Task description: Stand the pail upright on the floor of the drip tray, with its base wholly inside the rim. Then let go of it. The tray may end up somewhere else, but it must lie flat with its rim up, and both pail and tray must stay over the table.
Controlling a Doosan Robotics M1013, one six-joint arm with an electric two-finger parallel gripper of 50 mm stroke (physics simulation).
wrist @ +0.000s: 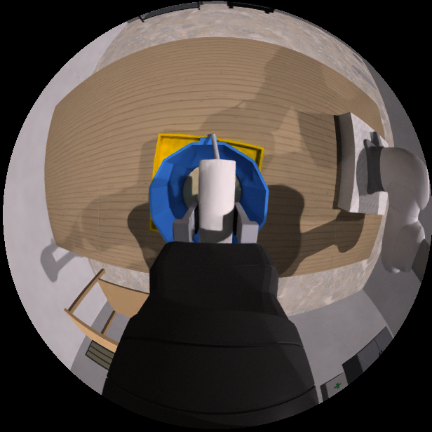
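The blue pail (167, 192) shows from above with its opening toward the camera and looks upright. Its white cylindrical grip (217, 187) crosses over the opening, and a thin metal handle wire runs from it to the far rim. My gripper (215, 211) is shut on the white grip, one finger on each side. The yellow drip tray (171, 145) lies on the table with its rim up, behind and below the pail. Its far side and near left corner show; the pail covers much of the rest. The pail's underside is hidden, so its height over the tray cannot be told.
The wooden table (100, 150) has its near edge close behind the pail. A grey stone-like block (354, 165) stands at the right, with the pale arm parts (402, 175) beside it. A wooden frame (87, 327) stands off the table at the lower left. Dark shadows flank the pail.
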